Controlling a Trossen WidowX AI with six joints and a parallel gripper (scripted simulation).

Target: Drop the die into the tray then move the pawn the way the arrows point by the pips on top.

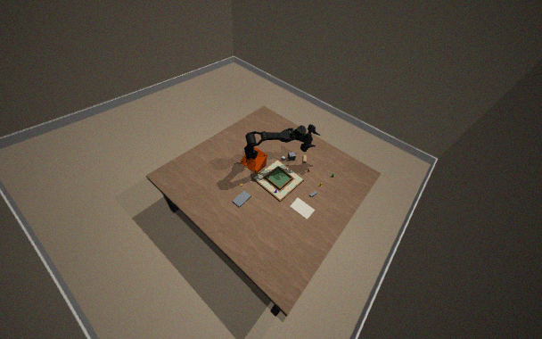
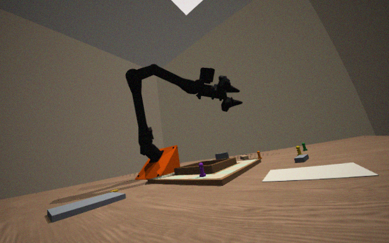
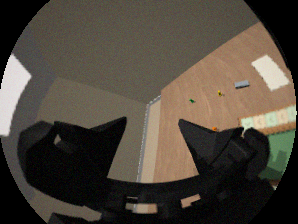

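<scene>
Right now the white die is 210 mm behind my gripper tip, 60 mm to the right of it and 290 mm below it. From my gripper tip the other things lie so: orange pawn (20 mm ahead, 20 mm to the right, 290 mm below); tan block (70 mm behind, 60 mm to the left, 300 mm below); yellow pawn (170 mm ahead, 90 mm to the right, 290 mm below).
</scene>
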